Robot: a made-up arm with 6 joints. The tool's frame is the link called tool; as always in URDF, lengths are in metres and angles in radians. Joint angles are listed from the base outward. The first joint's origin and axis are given. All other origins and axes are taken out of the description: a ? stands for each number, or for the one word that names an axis. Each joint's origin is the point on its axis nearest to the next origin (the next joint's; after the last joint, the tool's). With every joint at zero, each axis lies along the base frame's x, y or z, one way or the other. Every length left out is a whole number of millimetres.
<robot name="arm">
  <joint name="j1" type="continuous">
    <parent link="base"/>
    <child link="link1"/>
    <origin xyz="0 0 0.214"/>
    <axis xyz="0 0 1"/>
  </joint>
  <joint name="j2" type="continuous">
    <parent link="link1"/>
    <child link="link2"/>
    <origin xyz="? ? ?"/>
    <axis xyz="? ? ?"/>
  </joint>
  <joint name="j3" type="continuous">
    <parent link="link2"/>
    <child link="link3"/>
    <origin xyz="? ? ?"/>
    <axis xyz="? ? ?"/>
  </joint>
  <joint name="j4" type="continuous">
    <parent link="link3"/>
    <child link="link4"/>
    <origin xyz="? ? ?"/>
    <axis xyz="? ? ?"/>
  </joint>
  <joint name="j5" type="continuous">
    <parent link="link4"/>
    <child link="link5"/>
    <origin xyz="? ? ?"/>
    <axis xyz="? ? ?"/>
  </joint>
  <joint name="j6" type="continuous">
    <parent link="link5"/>
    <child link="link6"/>
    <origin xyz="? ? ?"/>
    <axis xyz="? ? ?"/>
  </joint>
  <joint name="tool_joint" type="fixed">
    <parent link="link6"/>
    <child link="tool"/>
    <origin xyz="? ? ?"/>
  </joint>
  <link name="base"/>
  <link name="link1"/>
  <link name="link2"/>
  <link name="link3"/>
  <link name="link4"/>
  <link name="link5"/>
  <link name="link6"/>
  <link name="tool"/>
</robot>
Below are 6 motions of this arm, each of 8 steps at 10 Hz.
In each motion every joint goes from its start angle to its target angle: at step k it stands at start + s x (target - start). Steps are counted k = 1, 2, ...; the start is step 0. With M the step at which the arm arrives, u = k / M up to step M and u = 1 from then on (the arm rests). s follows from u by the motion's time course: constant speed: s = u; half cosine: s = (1 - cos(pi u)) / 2; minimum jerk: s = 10 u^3 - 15 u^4 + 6 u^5.
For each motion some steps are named. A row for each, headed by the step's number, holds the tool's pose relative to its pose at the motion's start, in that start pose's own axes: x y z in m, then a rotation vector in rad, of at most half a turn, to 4 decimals.
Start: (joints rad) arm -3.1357 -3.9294 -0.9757 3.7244 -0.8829 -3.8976
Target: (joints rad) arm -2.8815 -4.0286 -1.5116 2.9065 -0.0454 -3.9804
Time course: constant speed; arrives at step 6
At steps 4, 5, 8:
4: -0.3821 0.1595 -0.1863 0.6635 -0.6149 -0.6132
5: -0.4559 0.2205 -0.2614 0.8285 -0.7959 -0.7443
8: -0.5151 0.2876 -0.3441 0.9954 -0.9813 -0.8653

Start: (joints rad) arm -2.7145 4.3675 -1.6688 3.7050 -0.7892 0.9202
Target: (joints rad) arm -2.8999 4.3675 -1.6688 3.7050 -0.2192 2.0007
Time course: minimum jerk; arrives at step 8
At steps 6, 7, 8:
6: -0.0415 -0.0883 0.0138 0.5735 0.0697 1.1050
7: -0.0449 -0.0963 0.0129 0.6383 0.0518 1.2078
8: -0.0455 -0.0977 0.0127 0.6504 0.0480 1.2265

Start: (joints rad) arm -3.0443 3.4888 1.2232 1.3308 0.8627 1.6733
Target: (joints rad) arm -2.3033 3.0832 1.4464 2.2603 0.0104 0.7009
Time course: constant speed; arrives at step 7
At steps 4, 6, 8:
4: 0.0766 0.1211 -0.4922 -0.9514 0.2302 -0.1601
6: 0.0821 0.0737 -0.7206 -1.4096 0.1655 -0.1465
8: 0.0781 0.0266 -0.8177 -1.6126 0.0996 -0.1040

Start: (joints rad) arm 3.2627 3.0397 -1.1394 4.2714 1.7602 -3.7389
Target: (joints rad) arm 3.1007 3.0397 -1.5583 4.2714 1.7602 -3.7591
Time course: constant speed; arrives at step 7
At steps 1, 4, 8:
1: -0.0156 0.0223 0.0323 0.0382 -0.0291 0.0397
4: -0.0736 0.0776 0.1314 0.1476 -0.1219 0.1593
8: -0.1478 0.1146 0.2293 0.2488 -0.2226 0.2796

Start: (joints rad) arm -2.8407 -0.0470 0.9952 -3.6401 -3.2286 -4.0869
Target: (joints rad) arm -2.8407 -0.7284 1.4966 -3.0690 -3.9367 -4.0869
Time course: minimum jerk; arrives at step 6
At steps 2, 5, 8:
2: 0.0849 0.0418 0.1229 -0.0906 0.0696 -0.1209
5: 0.2709 0.0914 0.5947 -0.2865 0.4471 -0.5207
8: 0.2743 0.0897 0.6166 -0.2906 0.4693 -0.5368

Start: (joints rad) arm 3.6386 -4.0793 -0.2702 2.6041 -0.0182 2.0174
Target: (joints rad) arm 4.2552 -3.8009 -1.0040 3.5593 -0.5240 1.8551
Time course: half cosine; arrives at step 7
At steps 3, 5, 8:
3: -0.3433 -0.0325 -0.0934 -0.0299 -0.1947 0.2198
5: -0.6797 -0.0309 -0.3161 -0.1653 -0.5496 0.4139
8: -0.8023 -0.0201 -0.4526 -0.2547 -0.7486 0.4710

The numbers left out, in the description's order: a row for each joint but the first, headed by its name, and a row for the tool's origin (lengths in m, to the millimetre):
j2: xyz 0 0.04 0, axis 0 1 0
j3: xyz 0 0 0.934, axis 0 1 0
j4: xyz 0 0 0.675, axis 0 0 1
j5: xyz 0 0 0, axis 0 1 0
j6: xyz 0 0 0.133, axis 0 0 1
tool: xyz 0 0 0

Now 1 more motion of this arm.
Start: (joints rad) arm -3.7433 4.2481 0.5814 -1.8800 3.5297 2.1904
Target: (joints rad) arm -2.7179 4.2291 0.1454 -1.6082 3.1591 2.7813
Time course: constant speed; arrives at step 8
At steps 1, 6, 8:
1: 0.1174 0.1284 -0.0659 0.0733 -0.0561 0.0253
6: 0.7387 0.7878 -0.0170 0.4498 -0.3307 0.2496
8: 0.9480 1.0182 0.1692 0.5935 -0.4508 0.3950

